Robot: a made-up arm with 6 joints.
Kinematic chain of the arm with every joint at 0, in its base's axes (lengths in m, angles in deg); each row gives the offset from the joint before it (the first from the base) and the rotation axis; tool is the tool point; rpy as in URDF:
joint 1: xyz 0 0 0.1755 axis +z
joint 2: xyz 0 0 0 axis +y
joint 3: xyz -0.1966 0 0.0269 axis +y
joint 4: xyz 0.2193 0 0.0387 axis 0.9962 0 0.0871
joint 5: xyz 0 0 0 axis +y
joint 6: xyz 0.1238 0 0.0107 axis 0.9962 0 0.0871
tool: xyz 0 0 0 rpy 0 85 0
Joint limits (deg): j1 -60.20..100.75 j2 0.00..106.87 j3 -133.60..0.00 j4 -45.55..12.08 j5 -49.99..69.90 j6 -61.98..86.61
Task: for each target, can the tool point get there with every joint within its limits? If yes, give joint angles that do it. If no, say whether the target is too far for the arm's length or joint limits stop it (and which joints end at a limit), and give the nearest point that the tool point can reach.
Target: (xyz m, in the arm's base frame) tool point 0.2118 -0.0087 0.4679
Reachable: yes | joints 5.60 54.13 -78.85 -23.38 36.51 44.65
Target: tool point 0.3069 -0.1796 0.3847
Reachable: yes | joints -27.16 93.80 -103.90 -12.77 45.95 28.42
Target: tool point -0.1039 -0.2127 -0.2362
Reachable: no: joint limits stop it (at a limit: joint 1, joint 2, joint 4) | nearest point 0.0223 -0.1152 0.0224 | short by 0.304 m
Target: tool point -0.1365 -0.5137 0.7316
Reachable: no: too far | nearest point -0.0945 -0.3555 0.5604 | short by 0.237 m
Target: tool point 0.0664 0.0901 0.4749
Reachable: yes | joints 56.67 24.34 -57.23 -8.86 18.12 58.80
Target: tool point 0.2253 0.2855 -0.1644
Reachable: no: joint limits stop it (at a limit: joint 2) | nearest point 0.1534 0.1944 0.0505 | short by 0.244 m
